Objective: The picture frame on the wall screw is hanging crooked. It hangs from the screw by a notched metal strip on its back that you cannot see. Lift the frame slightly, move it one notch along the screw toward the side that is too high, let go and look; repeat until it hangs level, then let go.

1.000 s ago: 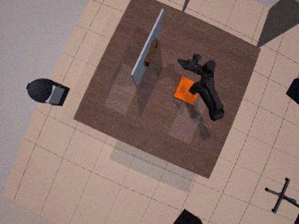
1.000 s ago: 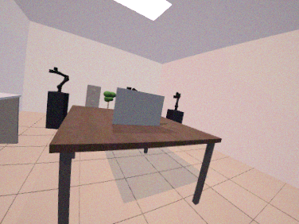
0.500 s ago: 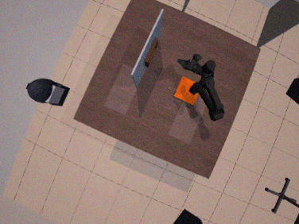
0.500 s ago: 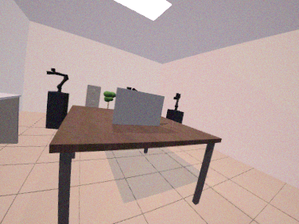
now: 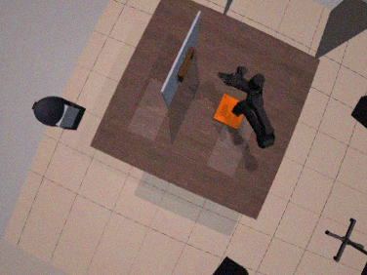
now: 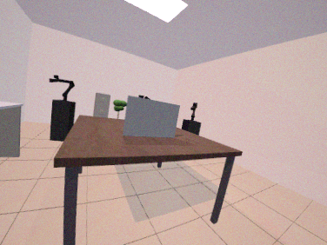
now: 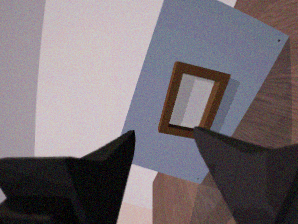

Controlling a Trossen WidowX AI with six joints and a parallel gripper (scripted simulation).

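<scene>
My gripper tip is now 20 cm short of the brown picture frame, 3 cm to the right of it and 9 cm above it. From my gripper tip the other things lie so: wall panel 21 cm ahead, 4 cm to the left, 9 cm below.
</scene>
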